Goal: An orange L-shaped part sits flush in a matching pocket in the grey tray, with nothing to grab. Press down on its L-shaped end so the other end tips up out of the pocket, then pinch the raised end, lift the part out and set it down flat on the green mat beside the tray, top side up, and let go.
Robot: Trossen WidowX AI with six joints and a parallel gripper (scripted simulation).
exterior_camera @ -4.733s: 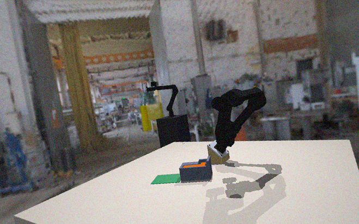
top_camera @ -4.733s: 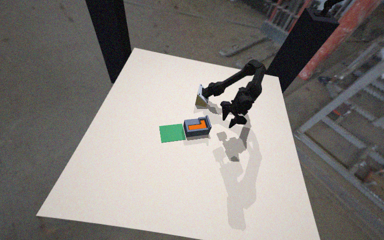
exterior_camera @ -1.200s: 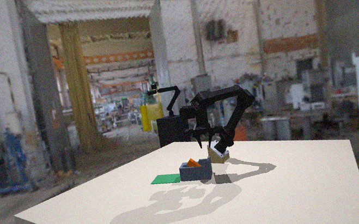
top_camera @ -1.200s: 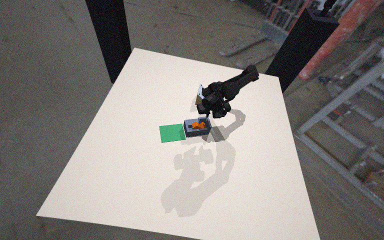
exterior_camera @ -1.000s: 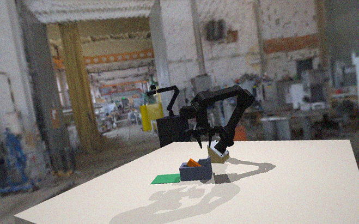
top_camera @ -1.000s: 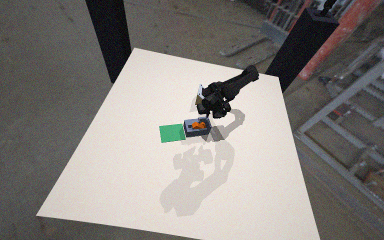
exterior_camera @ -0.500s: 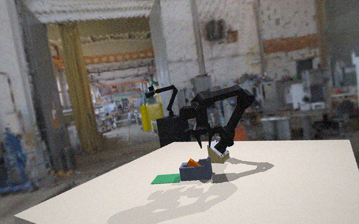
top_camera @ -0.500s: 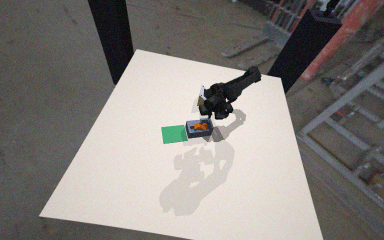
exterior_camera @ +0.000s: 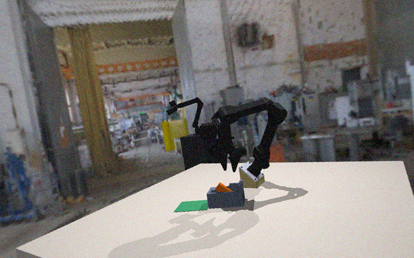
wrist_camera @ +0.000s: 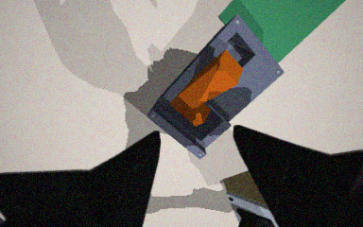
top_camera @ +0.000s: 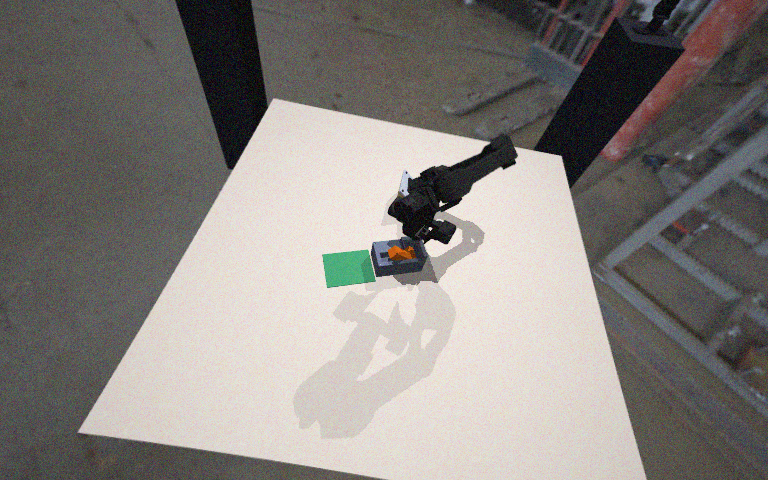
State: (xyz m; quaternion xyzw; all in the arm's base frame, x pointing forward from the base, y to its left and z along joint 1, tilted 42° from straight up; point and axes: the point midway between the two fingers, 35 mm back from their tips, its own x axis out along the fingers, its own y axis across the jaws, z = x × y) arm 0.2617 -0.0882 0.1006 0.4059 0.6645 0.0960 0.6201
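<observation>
Now: the orange L-shaped part 100 mm below my gripper tip, 10 mm to the right of it and 10 mm behind it. Round my gripper tip: green mat 180 mm to the right, 160 mm below, 50 mm ahead.
</observation>
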